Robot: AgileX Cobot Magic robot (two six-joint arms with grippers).
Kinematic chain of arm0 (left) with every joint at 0, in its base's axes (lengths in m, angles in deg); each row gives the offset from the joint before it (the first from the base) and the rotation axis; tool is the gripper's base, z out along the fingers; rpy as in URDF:
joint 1: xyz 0 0 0.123 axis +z
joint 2: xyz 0 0 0 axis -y
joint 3: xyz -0.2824 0 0.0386 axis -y
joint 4: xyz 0.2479 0 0.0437 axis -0.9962 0 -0.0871
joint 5: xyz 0 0 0 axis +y
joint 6: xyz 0.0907 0 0.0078 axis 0.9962 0 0.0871
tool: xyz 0 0 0 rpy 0 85 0
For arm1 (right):
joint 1: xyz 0 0 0.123 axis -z
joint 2: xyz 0 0 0 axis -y
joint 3: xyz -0.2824 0 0.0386 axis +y
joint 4: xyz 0.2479 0 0.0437 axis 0.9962 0 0.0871
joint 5: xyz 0 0 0 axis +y
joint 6: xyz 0.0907 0 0.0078 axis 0.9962 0 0.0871
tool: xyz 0 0 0 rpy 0 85 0
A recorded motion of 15 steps. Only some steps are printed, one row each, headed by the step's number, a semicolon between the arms.
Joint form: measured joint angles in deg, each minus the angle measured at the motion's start. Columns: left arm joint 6, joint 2, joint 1, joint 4, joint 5, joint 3; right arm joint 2, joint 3, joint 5, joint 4, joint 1, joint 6.
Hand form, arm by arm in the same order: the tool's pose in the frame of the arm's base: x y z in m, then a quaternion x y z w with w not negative. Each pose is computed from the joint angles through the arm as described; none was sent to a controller.
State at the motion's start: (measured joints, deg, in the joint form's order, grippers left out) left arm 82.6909 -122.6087 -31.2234 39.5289 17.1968 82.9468; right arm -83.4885 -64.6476 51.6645 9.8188 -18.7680 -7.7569
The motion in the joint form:
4: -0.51 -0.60 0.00 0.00 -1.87 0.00; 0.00 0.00 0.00 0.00 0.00 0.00
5: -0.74 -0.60 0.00 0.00 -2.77 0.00; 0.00 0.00 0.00 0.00 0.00 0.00
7: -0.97 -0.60 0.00 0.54 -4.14 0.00; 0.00 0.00 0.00 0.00 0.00 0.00
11: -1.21 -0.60 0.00 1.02 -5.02 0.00; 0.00 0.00 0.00 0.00 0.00 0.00
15: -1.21 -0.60 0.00 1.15 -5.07 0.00; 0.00 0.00 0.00 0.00 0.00 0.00
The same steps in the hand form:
4: 0.3899 -0.2543 0.1454 0.58852 0.71783 -0.03875 0.36996; 0.2734 0.1058 0.2874 -0.18673 0.95632 0.09679 0.20300
5: 0.3911 -0.2541 0.1460 0.58414 0.71888 -0.03455 0.37523; 0.2734 0.1058 0.2874 -0.18673 0.95632 0.09679 0.20300
7: 0.3930 -0.2538 0.1472 0.57487 0.72201 -0.03026 0.38380; 0.2734 0.1058 0.2874 -0.18673 0.95632 0.09679 0.20300
11: 0.3942 -0.2536 0.1479 0.56746 0.72498 -0.02841 0.38935; 0.2734 0.1058 0.2874 -0.18673 0.95632 0.09679 0.20300
15: 0.3942 -0.2536 0.1480 0.56649 0.72550 -0.02872 0.38976; 0.2734 0.1058 0.2874 -0.18673 0.95632 0.09679 0.20300

